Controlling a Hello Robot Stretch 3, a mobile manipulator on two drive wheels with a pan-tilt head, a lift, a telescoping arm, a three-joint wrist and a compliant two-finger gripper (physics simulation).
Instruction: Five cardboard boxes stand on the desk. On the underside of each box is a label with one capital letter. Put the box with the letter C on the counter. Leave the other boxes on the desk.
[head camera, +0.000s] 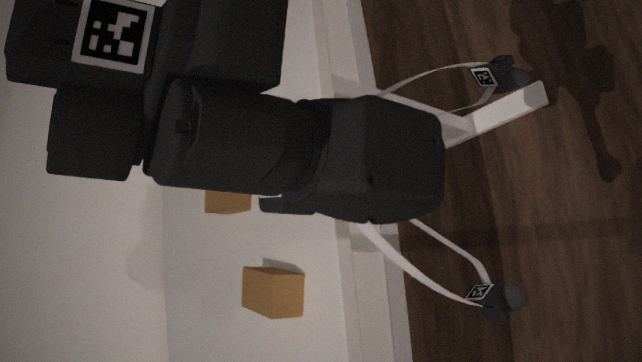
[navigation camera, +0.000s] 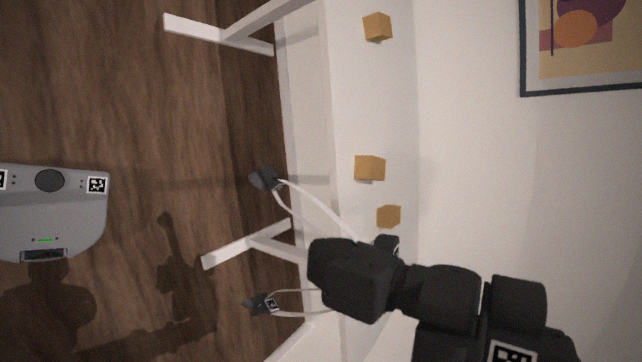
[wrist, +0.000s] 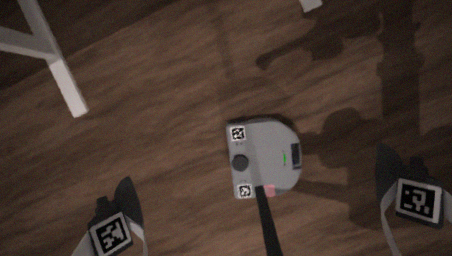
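Where they show: gripper, fingertip midpoint: (head camera: 519, 188) (navigation camera: 250, 238); robot's base, origin of the base link: (navigation camera: 50, 179).
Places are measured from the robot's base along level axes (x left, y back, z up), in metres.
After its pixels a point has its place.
Observation:
Three tan cardboard boxes show on the white desk (head camera: 210, 305) {x -0.871, y -0.219, z 0.950 m} (navigation camera: 372, 100) {x -0.621, y -0.335, z 0.950 m}. One box (head camera: 273, 293) {x -0.541, y -0.121, z 0.999 m} (navigation camera: 369, 168) {x -0.541, y -0.123, z 0.994 m} stands nearer the desk's front edge. A second box (head camera: 227, 202) {x -0.716, y -0.006, z 0.995 m} (navigation camera: 388, 216) {x -0.718, y 0.005, z 0.990 m} stands nearer the wall and is partly covered by the wrist in the head camera view. A third box (navigation camera: 377, 26) {x -0.541, y -0.513, z 0.991 m} stands at the top of the navigation camera view. No label or letter shows on them. My gripper (head camera: 511, 187) {x -0.224, y 0.022, z 0.963 m} (navigation camera: 257, 241) {x -0.224, y 0.022, z 0.963 m} (wrist: 251, 180) {x -0.224, y 0.022, z 0.963 m} is open and empty, its fingers spread beyond the desk's front edge, over the floor in these views. The counter cannot be made out.
The robot's grey base (navigation camera: 55, 215) {x -0.022, y 0.109, z 0.160 m} (wrist: 267, 160) stands on the wood floor. A white desk leg (head camera: 510, 107) (navigation camera: 230, 250) (wrist: 68, 87) reaches out near the fingers. A framed picture (navigation camera: 575, 30) {x -1.084, y -0.724, z 1.549 m} hangs on the wall. The dark wrist hides part of the desk.

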